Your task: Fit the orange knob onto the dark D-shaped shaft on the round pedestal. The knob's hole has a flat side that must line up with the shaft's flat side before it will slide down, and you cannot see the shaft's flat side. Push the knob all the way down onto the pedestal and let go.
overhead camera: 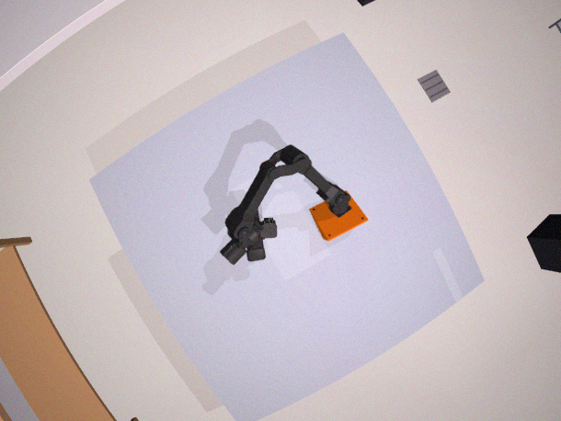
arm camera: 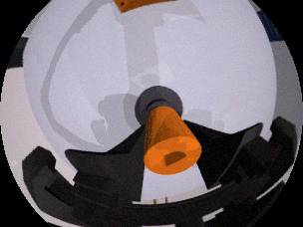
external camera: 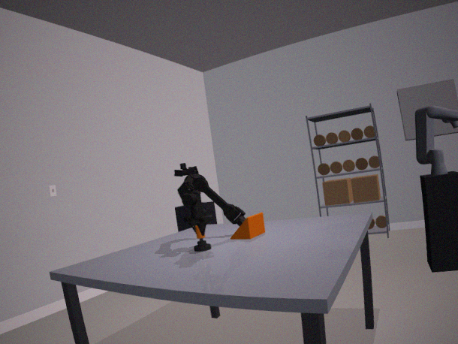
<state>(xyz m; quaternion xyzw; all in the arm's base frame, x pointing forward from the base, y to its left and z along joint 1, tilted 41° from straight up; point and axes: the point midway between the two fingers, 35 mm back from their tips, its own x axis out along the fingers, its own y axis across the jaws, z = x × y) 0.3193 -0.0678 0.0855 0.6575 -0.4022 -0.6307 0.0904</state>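
My gripper tip is now 2 cm below the orange knob. The rest, counted from my gripper tip: dark round pedestal (4 cm below).
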